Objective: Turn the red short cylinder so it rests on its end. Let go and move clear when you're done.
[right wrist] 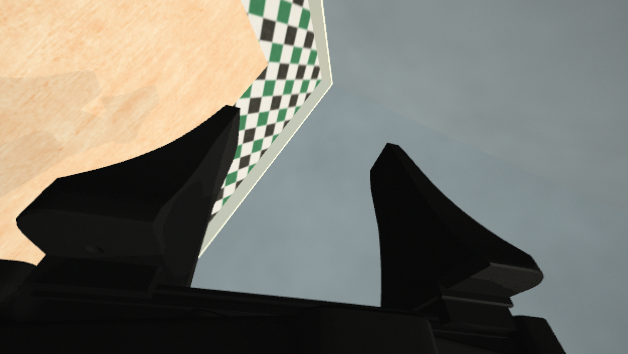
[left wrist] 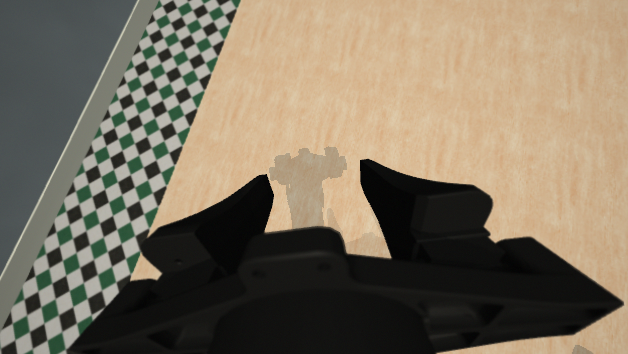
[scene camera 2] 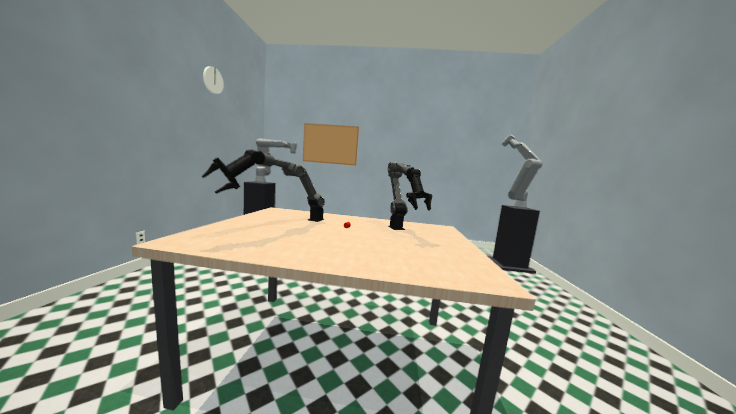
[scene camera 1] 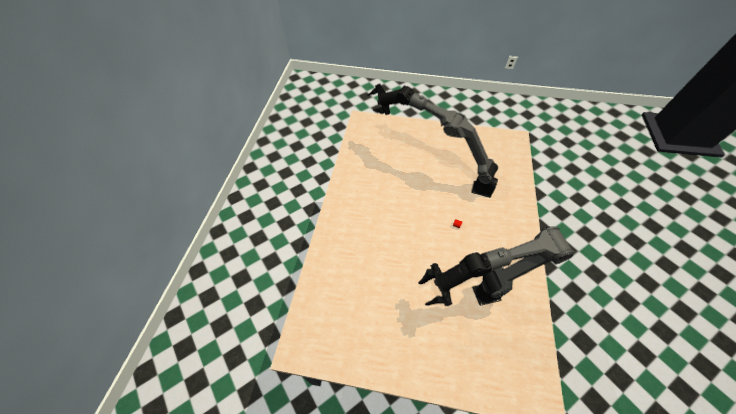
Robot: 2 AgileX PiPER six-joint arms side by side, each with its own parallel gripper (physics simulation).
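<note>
The small red short cylinder point(scene camera 1: 457, 223) point(scene camera 2: 347, 225) lies on the table between the two arm bases. In scene camera 2 it looks to be on its side, with a round end partly facing the camera. It does not show in either wrist view. My left gripper point(scene camera 1: 423, 292) point(scene camera 2: 422, 208) point(left wrist: 314, 178) is open and empty, raised above the table, below and left of the cylinder in scene camera 1. My right gripper point(scene camera 1: 371, 102) point(scene camera 2: 208, 184) point(right wrist: 312, 142) is open and empty, raised near the table's top left corner in scene camera 1, far from the cylinder.
The wooden table point(scene camera 1: 360, 329) point(scene camera 2: 329, 257) carries both arms; their shadows fall on it. Two grey robot arms point(scene camera 2: 526, 172) point(scene camera 2: 277, 144) on black pedestals point(scene camera 2: 516, 236) point(scene camera 2: 258, 196) stand beyond the table in scene camera 2. A brown board point(scene camera 2: 330, 144) hangs on the wall.
</note>
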